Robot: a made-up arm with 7 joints. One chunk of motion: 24 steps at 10 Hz.
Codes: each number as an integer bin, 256 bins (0 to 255) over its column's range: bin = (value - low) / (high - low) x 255, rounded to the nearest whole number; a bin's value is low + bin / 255 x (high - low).
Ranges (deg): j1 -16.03..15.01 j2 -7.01..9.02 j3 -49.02..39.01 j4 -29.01..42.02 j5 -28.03..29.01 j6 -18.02..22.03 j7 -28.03..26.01
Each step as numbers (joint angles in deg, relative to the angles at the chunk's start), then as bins.
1 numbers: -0.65 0.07 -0.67 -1.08 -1.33 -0.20 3.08
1 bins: 126 113 140 100 119 113 147
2 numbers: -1.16 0.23 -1.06 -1.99 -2.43 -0.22 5.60
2 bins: 122 115 139 97 114 113 159
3 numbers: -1.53 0.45 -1.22 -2.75 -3.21 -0.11 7.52
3 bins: 119 119 138 94 111 114 168
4 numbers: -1.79 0.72 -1.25 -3.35 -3.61 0.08 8.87
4 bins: 117 123 138 92 109 115 174
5 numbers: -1.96 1.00 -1.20 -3.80 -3.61 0.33 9.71
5 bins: 116 127 139 91 109 117 178
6 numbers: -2.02 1.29 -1.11 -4.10 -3.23 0.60 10.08
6 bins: 115 132 139 89 111 119 180
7 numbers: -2.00 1.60 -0.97 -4.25 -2.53 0.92 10.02
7 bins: 115 137 139 89 114 121 180
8 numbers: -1.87 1.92 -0.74 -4.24 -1.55 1.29 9.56
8 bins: 116 142 140 89 118 123 177
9 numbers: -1.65 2.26 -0.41 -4.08 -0.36 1.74 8.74
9 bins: 118 147 141 89 124 126 174
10 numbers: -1.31 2.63 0.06 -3.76 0.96 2.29 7.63
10 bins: 121 153 142 91 130 129 168
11 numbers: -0.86 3.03 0.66 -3.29 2.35 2.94 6.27
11 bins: 125 160 144 92 136 133 162
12 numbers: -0.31 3.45 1.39 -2.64 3.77 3.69 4.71
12 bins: 129 166 146 95 142 138 154
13 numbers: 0.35 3.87 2.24 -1.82 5.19 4.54 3.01
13 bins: 135 173 148 98 149 144 146
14 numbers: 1.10 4.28 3.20 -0.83 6.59 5.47 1.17
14 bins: 141 180 151 101 155 150 138
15 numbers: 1.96 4.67 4.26 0.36 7.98 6.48 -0.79
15 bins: 148 186 154 105 161 156 129
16 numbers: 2.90 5.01 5.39 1.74 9.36 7.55 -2.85
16 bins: 156 191 158 110 167 163 119
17 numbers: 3.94 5.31 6.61 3.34 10.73 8.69 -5.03
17 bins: 164 196 161 116 173 170 109
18 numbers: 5.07 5.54 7.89 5.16 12.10 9.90 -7.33
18 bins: 173 200 165 123 179 178 98
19 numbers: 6.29 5.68 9.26 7.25 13.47 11.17 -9.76
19 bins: 183 202 169 130 186 186 86
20 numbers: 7.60 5.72 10.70 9.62 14.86 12.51 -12.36
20 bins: 194 203 173 139 192 194 74
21 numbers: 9.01 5.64 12.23 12.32 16.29 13.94 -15.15
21 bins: 206 201 177 148 198 203 61
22 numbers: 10.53 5.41 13.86 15.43 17.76 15.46 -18.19
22 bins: 218 198 182 160 205 213 46
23 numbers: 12.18 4.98 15.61 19.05 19.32 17.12 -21.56
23 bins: 232 191 187 173 212 224 31
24 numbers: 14.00 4.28 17.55 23.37 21.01 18.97 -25.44
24 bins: 247 180 193 188 219 236 12
